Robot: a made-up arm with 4 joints.
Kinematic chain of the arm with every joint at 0, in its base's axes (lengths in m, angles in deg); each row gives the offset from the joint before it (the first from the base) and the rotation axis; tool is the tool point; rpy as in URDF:
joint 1: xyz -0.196 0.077 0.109 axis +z
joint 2: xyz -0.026 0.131 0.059 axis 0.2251 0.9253 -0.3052
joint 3: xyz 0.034 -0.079 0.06 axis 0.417 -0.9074 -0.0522
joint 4: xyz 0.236 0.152 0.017 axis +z
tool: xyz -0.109 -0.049 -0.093 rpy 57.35 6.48 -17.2
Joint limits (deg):
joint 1: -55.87..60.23
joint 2: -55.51..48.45
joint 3: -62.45..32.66
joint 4: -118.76..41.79
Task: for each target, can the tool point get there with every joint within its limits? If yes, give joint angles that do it. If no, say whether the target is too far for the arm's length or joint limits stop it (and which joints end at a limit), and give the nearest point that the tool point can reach.
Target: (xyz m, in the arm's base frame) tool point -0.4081 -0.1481 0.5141
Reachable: no: joint limits stop it (at a limit: joint 1, joint 2, joint 3, joint 4) | nearest point -0.3339 0.2021 0.4092 | short by 0.373 m
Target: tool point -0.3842 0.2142 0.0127
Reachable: yes | joints 43.60 20.55 -54.06 -61.55
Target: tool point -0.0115 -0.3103 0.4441
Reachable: no: joint limits stop it (at a limit: joint 1, joint 3, joint 4) | nearest point -0.0005 -0.0343 0.2785 | short by 0.322 m
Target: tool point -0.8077 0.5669 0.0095
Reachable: no: too far | nearest point -0.4392 0.4026 0.2174 | short by 0.454 m
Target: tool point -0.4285 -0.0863 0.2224
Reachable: no: joint limits stop it (at a limit: joint 1, joint 2, joint 3) | nearest point -0.3828 0.0655 0.0819 | short by 0.212 m
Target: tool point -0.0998 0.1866 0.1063
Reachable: yes | joints 9.66 -19.78 -39.46 22.49
